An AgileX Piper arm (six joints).
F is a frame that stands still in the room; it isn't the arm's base.
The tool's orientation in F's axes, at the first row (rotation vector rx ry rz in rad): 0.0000, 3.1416, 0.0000
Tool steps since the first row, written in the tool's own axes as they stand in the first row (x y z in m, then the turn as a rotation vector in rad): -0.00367, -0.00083, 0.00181, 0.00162, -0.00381, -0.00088; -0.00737, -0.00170, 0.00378, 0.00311, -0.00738, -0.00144; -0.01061, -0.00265, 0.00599, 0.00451, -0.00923, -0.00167; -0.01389, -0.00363, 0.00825, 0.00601, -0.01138, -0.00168; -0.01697, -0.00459, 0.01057, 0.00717, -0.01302, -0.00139; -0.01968, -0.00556, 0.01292, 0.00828, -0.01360, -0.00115
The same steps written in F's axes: 0.00367, -0.00083, -0.00181, -0.00162, -0.00381, 0.00088; 0.00737, -0.00170, -0.00378, -0.00311, -0.00738, 0.00144; 0.01061, -0.00265, -0.00599, -0.00451, -0.00923, 0.00167; 0.01389, -0.00363, -0.00825, -0.00601, -0.01138, 0.00168; 0.01697, -0.00459, -0.01057, -0.00717, -0.01302, 0.00139; 0.01968, -0.00556, -0.01292, -0.00828, -0.01360, 0.00115
